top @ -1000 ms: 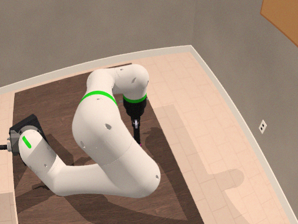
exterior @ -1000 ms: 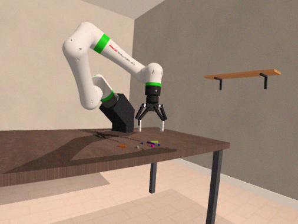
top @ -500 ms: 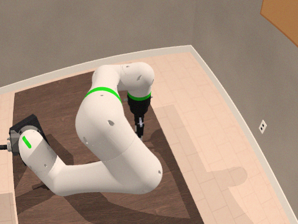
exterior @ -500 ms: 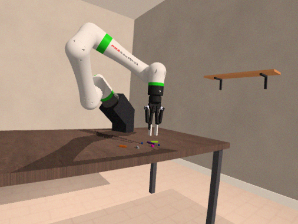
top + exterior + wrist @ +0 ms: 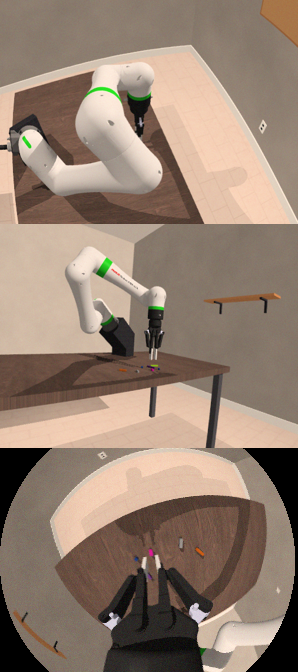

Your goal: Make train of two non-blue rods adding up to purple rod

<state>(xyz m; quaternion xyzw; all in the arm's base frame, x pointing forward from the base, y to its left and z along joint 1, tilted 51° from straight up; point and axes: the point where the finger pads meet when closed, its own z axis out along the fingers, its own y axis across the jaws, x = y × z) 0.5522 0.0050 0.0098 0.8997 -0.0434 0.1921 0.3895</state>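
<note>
The magenta rod lies 10 cm below my hand. Round my hand: lime rod (8 cm behind, 9 cm to the left, 10 cm below); then purple rod (6 cm behind, 5 cm to the left, 10 cm below); then grey rod (1 cm behind, 10 cm to the right, 10 cm below).
</note>
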